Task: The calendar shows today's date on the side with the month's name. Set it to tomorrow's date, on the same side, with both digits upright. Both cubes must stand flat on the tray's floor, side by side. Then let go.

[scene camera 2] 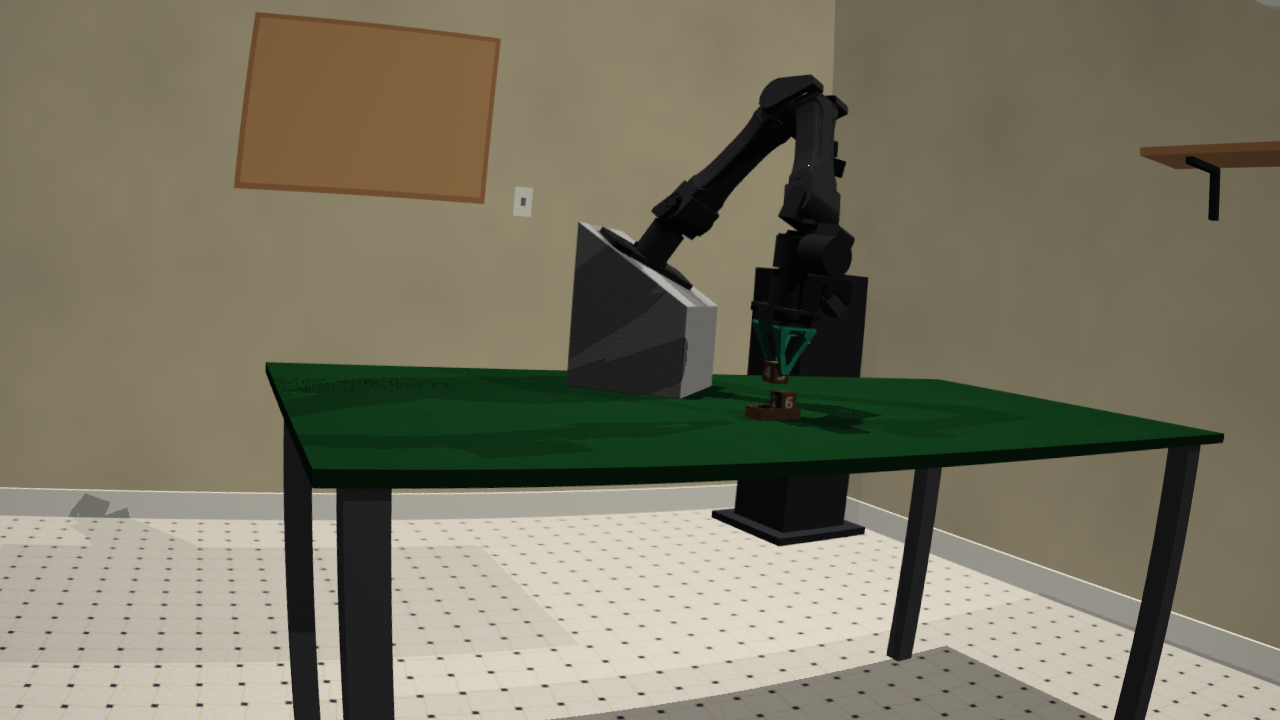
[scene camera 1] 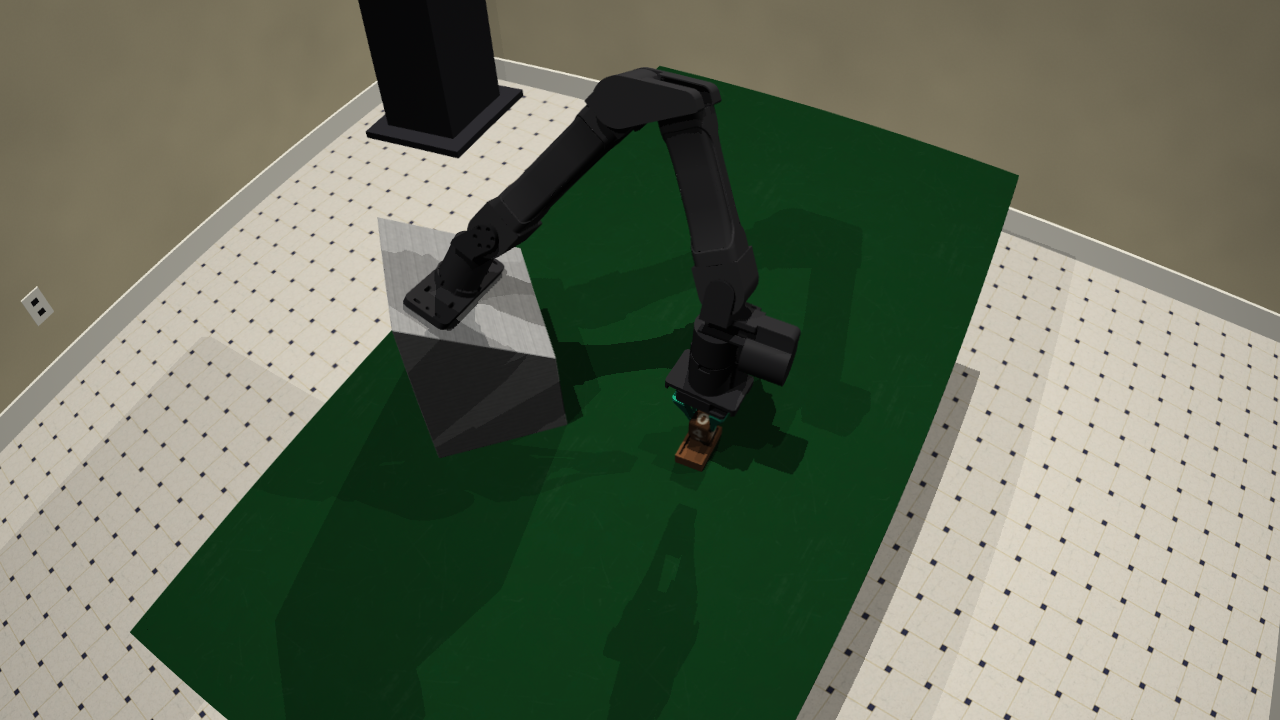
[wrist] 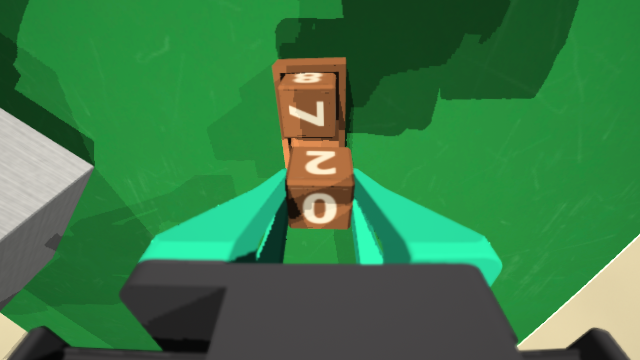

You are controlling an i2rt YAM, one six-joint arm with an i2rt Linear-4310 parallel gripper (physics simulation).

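Where they show: gripper, between the fingertips: (scene camera 2: 777,372) (scene camera 1: 703,423) (wrist: 319,179); arm's base, origin of its link: (scene camera 2: 645,261) (scene camera 1: 455,285).
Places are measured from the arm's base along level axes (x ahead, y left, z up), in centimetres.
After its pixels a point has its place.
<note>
The brown tray (scene camera 1: 690,462) {z -21.1, x 35.8, y -0.3 cm} (scene camera 2: 760,412) {z -21.4, x 37.1, y -0.3 cm} (wrist: 315,61) {z -21.7, x 35.9, y 7.0 cm} stands on the green table. One brown cube (scene camera 2: 785,402) {z -19.9, x 37.0, y 4.4 cm} (wrist: 310,117) {z -18.5, x 35.7, y 4.9 cm} sits at one end of it, showing 6 in scene camera 2 and sideways 7 and 8 in the wrist view. My gripper (scene camera 2: 778,368) {z -15.6, x 36.3, y 2.9 cm} (wrist: 319,179) {z -15.6, x 36.3, y 2.9 cm} is shut on the other brown cube (scene camera 1: 701,420) {z -13.9, x 36.3, y 2.2 cm} (scene camera 2: 775,371) {z -15.2, x 37.8, y 1.3 cm} (wrist: 320,186) {z -13.9, x 36.5, y 3.8 cm}. It holds this cube above the tray; in the wrist view the cube overlaps the tray's near end and shows an upside-down 2 and a 0. Scene camera 2 shows a 4 on it. The month's name cannot be read.
The arm's grey sloped base block (scene camera 1: 483,385) {z -8.8, x 8.2, y -8.0 cm} (scene camera 2: 626,331) {z -12.2, x 8.6, y -7.7 cm} (wrist: 40,200) {z -17.6, x 15.6, y -0.5 cm} stands on the green table top (scene camera 1: 554,626) {z -22.4, x 30.0, y -30.8 cm} (scene camera 2: 537,447) {z -22.5, x 52.2, y -42.5 cm}. A black pillar (scene camera 1: 434,71) (scene camera 2: 805,501) stands on the floor behind the table.
</note>
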